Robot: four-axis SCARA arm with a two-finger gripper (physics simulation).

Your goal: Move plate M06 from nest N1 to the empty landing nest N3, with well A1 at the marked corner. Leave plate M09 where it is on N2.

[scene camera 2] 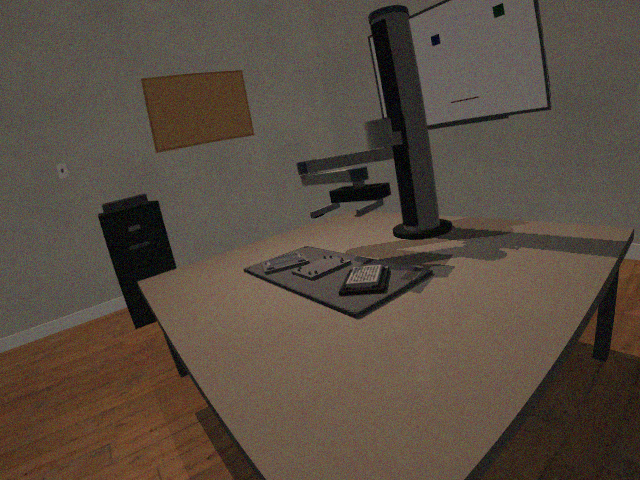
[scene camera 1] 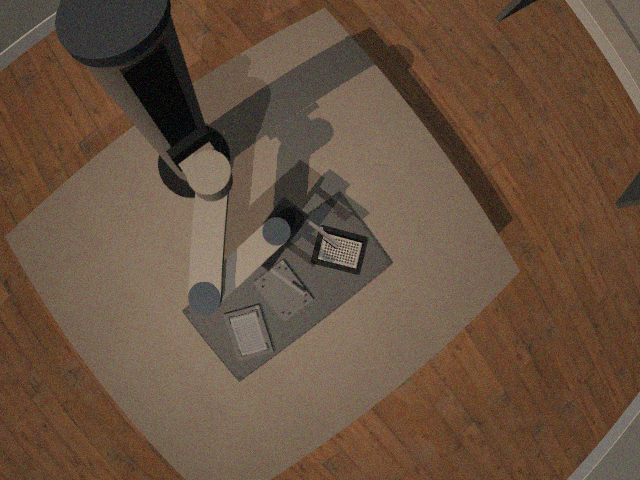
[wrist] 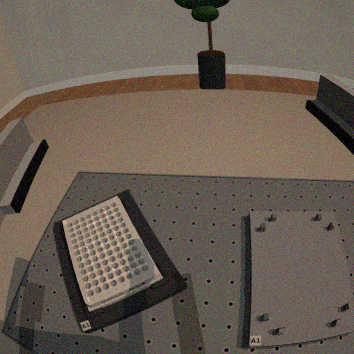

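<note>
A white many-well plate (scene camera 1: 343, 252) (scene camera 2: 364, 275) (wrist: 107, 252) sits in a dark nest (scene camera 1: 338, 269) (wrist: 154, 245) whose A1 label (wrist: 85, 326) is at a near corner in the wrist view. A bare light-grey nest (scene camera 1: 281, 304) (scene camera 2: 320, 266) (wrist: 300, 270) with small corner pins is in the middle; its A1 label (wrist: 255, 340) shows at the near left corner in the wrist view. A paler plate (scene camera 1: 249, 332) (scene camera 2: 283, 262) sits in the nest at the other end. Plate and nest numbers are not readable. My gripper (scene camera 1: 321, 268) (scene camera 2: 336, 213) (wrist: 179, 99) is wide open, high above the nests.
The nests stand on a grey perforated board (scene camera 1: 325, 297) (scene camera 2: 356, 307) (wrist: 215, 200) on a tan table (scene camera 1: 413, 310) (scene camera 2: 372, 387) (wrist: 190, 125). The arm's column (scene camera 1: 149, 98) (scene camera 2: 413, 129) rises behind it. A potted plant (wrist: 211, 70) stands beyond the table.
</note>
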